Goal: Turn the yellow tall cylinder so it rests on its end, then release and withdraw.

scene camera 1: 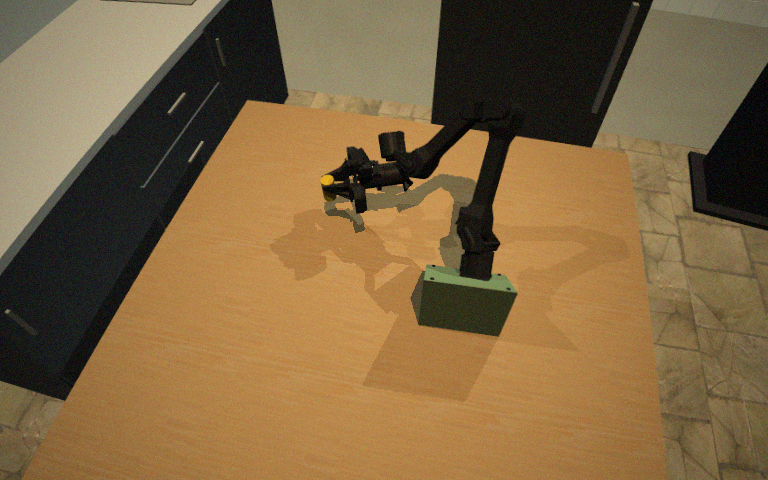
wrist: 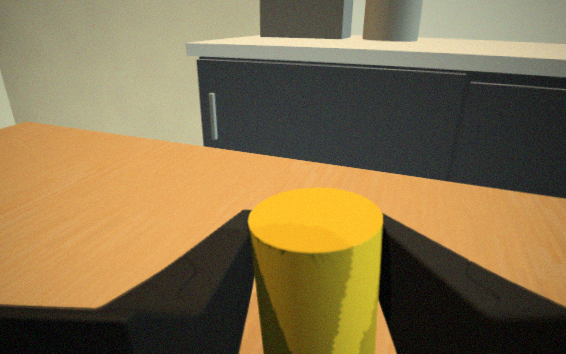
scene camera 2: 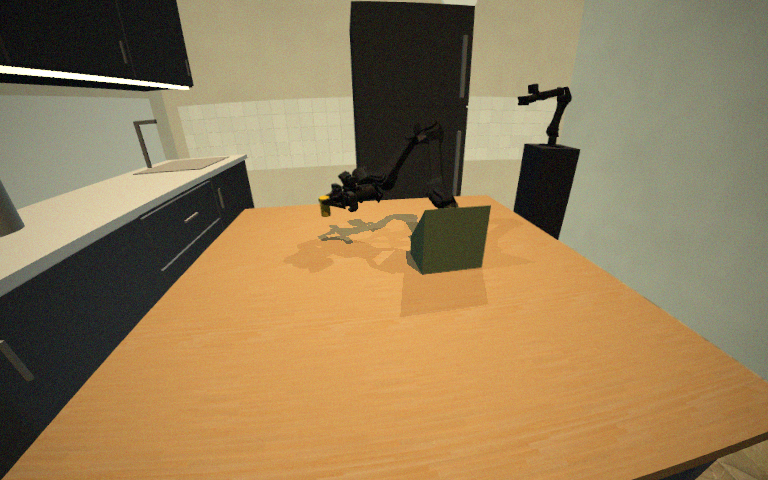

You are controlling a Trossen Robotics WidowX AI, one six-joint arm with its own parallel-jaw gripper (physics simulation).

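The yellow tall cylinder (scene camera 1: 327, 187) (scene camera 2: 325, 206) (wrist: 316, 280) is close to upright, with one flat end facing up. My gripper (scene camera 1: 329, 185) (scene camera 2: 326, 202) (wrist: 311, 225) is shut on it, one dark finger against each side, near its upper part. The arm reaches out almost level over the far left part of the wooden table (scene camera 1: 226, 362) (scene camera 2: 339, 384) (wrist: 100, 190). In scene camera 2, a gap shows between the cylinder's lower end and the shadows below, so it looks held a little above the table. Its lower end is cut off in the wrist view.
The green base block (scene camera 1: 467, 305) (scene camera 2: 453, 240) carries my arm. Dark cabinets with a pale countertop (scene camera 1: 84, 73) (scene camera 2: 113, 192) (wrist: 450, 52) run along the left side. A dark fridge (scene camera 1: 526, 67) (scene camera 2: 407, 84) stands behind. Another arm (scene camera 2: 557, 116) stands on a black pedestal (scene camera 2: 543, 186) at the right.
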